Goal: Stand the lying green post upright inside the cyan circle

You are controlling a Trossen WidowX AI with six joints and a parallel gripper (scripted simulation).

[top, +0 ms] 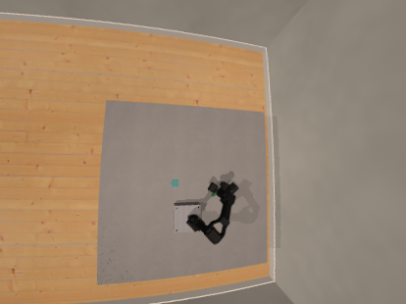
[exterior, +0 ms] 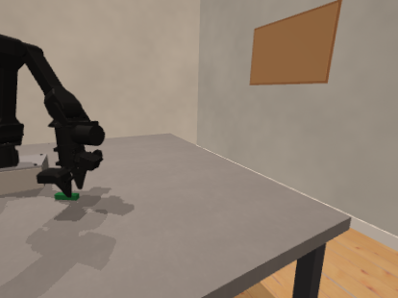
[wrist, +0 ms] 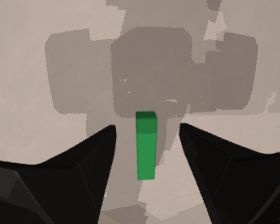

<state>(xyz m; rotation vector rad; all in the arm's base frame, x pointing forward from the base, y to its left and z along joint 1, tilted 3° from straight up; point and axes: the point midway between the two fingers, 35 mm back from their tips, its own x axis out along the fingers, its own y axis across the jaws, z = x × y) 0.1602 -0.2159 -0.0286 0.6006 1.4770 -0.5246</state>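
Right now the green post is 2 cm behind my hand, 2 cm to the left of it and 5 cm below it. Also, from my hand: cyan circle (10 cm ahead, 31 cm to the left, 5 cm below).
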